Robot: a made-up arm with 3 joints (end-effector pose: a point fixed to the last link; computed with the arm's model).
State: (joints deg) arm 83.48 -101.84 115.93
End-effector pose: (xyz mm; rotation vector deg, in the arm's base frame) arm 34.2 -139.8 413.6 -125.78 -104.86 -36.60
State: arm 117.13 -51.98 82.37
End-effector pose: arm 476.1 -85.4 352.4 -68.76 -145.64 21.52
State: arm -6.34 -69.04 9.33
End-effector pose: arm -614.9 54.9 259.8 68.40 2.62 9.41
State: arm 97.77 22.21 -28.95
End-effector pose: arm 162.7 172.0 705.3 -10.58 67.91 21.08
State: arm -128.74 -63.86 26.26
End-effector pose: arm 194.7 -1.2 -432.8 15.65 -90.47 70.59
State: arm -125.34 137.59 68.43
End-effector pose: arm 365.1 378.2 -142.0 16.85 -25.98 -139.52
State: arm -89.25 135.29 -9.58
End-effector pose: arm -81.1 197.7 -443.9 -110.93 -45.12 -92.54
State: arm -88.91 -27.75 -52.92
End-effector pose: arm -40.5 230.0 -347.9 34.39 -138.34 11.17
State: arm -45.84 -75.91 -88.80
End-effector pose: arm -315.7 319.7 -40.4 86.87 -110.43 -34.18
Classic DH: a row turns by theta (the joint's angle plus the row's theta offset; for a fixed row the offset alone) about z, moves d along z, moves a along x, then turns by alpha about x. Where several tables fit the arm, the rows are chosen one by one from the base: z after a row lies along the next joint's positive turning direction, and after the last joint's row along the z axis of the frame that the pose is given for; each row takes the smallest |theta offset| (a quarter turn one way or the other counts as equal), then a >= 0, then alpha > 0; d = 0 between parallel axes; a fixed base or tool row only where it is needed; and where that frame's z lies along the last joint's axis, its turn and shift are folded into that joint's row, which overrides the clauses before.
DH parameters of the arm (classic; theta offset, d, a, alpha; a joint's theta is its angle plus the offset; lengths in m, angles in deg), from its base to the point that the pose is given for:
base (fixed): 0 0.1529 0 -90
joint 1: -90 0.1715 0.1167 90
joint 2: 0 0.3579 0.0942 -90
joint 3: -90 0.0119 0.244 -90
tool (fixed): 180 -0.0044 0 0

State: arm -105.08 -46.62 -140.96
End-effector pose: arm -40.8 220.4 -29.6 -52.15 106.68 16.89
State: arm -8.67 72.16 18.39
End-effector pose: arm -607.7 334.1 218.6 -70.23 8.40 -16.90
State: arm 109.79 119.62 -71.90
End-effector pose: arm 310.2 44.7 497.8 1.79 22.87 121.05
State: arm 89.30 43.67 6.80
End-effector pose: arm 187.0 262.1 755.9 -36.83 90.93 32.30
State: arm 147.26 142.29 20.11
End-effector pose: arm 479.8 268.5 494.9 -74.14 56.55 149.18
